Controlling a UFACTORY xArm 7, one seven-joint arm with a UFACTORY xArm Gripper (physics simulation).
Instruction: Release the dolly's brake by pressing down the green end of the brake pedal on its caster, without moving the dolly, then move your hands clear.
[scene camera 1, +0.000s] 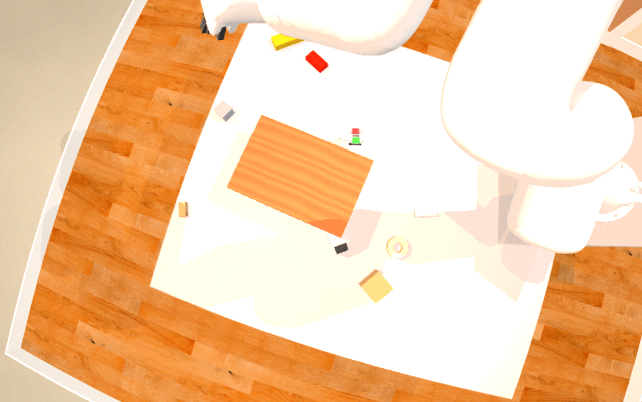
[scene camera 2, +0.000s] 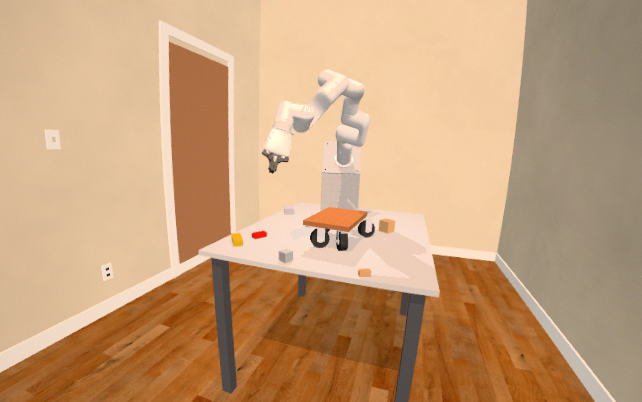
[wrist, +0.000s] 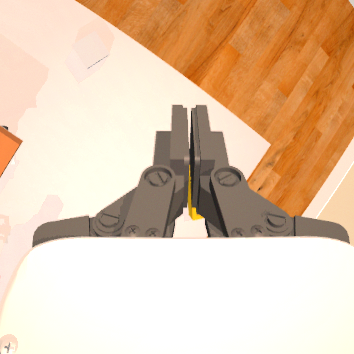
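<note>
The dolly has an orange wooden deck (scene camera 1: 300, 175) (scene camera 2: 336, 218) (wrist: 7, 151) and stands on black-wheeled casters. Beside its upper right edge in the first scene view, a brake pedal shows a green end (scene camera 1: 356, 140) and a red end (scene camera 1: 355, 131); the green end is nearer the caster's black part. The pedal's tilt cannot be told, and it does not show in the second scene view or the wrist view. My gripper (scene camera 1: 213, 31) (scene camera 2: 272, 171) (wrist: 187, 129) is shut and empty. It hangs high above the table, well away from the dolly and pedal.
On the white table (scene camera 1: 425, 330) (scene camera 2: 260, 260) (wrist: 125, 125) lie a yellow block (scene camera 1: 285, 42) (scene camera 2: 237, 239) (wrist: 196, 215), a red block (scene camera 1: 316, 61) (scene camera 2: 259, 234), a grey block (scene camera 1: 224, 111) (scene camera 2: 285, 256), two tan blocks and a ring (scene camera 1: 390, 248). The arm spans above the table.
</note>
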